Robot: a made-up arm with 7 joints.
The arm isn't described. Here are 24 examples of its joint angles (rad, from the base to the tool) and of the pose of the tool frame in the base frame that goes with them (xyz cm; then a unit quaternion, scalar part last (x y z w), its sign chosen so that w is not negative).
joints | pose
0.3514 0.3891 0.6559 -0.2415 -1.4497 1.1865 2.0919 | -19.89 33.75 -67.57 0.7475 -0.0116 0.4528 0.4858
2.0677 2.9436 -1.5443 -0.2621 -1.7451 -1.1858 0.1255 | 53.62 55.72 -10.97 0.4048 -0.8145 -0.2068 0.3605
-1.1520 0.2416 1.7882 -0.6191 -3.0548 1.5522 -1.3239 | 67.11 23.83 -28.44 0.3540 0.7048 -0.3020 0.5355
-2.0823 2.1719 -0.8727 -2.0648 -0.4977 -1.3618 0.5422 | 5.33 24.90 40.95 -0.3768 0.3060 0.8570 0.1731
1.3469 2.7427 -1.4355 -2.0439 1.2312 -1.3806 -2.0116 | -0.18 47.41 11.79 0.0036 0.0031 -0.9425 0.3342
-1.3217 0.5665 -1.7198 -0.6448 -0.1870 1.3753 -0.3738 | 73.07 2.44 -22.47 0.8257 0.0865 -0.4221 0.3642
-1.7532 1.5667 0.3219 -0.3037 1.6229 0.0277 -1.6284 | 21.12 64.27 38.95 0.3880 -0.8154 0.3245 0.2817
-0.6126 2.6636 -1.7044 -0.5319 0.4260 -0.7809 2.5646 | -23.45 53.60 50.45 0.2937 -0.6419 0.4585 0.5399
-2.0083 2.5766 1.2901 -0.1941 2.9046 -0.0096 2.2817 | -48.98 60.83 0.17 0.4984 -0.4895 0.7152 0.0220
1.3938 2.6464 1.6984 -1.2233 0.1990 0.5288 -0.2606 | 63.65 14.26 22.16 0.6428 -0.4289 -0.5003 0.3906
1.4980 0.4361 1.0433 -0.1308 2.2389 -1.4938 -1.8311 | -76.75 13.44 -3.89 -0.6764 -0.6903 -0.2471 0.0698
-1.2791 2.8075 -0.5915 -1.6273 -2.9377 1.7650 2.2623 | -11.79 30.35 50.66 -0.4605 0.1716 0.7197 0.4905
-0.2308 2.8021 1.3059 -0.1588 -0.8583 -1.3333 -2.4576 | -13.03 20.70 74.13 -0.5145 -0.6799 0.0651 0.5184
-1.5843 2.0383 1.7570 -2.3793 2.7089 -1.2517 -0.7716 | -32.99 19.46 0.46 0.3901 0.3650 0.2465 0.8085
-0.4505 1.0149 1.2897 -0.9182 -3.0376 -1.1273 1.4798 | 22.89 69.81 -5.10 0.4086 -0.1750 -0.1393 0.8849
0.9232 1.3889 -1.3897 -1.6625 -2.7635 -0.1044 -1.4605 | -40.19 31.49 -30.25 0.0185 0.3446 0.4097 0.8444
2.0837 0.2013 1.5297 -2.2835 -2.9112 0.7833 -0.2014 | -26.32 22.81 22.41 -0.2268 -0.5767 0.5224 0.5857
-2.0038 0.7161 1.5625 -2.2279 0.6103 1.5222 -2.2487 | 11.15 37.00 19.28 0.6843 -0.6906 0.1224 0.1995
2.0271 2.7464 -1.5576 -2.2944 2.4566 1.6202 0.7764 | -4.02 37.87 15.37 -0.3876 -0.7038 -0.4286 0.4131
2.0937 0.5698 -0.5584 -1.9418 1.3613 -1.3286 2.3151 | -49.76 -8.25 -11.93 0.1576 0.4785 -0.8360 0.2176
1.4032 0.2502 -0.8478 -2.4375 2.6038 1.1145 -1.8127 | -14.86 -15.16 -29.54 -0.6638 -0.6152 0.2131 0.3682
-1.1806 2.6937 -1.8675 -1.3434 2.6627 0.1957 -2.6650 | -16.58 62.08 17.44 0.5841 0.0246 -0.4014 0.7050
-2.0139 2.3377 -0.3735 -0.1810 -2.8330 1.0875 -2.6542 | -29.19 70.05 18.40 -0.5891 0.7742 -0.1433 0.1817
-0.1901 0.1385 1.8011 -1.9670 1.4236 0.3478 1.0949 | -0.61 41.38 -29.99 0.4518 0.7265 -0.4683 0.2209
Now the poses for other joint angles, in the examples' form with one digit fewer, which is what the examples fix.
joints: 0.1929 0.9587 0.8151 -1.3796 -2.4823 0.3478 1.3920
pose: 19.6 61.5 -13.1 0.872 -0.248 -0.257 0.335
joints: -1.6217 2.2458 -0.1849 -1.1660 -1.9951 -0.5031 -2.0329
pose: -15.2 44.8 51.5 -0.169 -0.946 0.244 0.133
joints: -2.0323 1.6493 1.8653 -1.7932 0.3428 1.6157 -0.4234
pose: -17.3 53.1 -3.2 0.108 0.877 -0.452 0.124
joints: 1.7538 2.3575 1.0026 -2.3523 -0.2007 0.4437 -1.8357
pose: 30.3 16.7 -18.4 -0.363 0.053 0.794 0.484
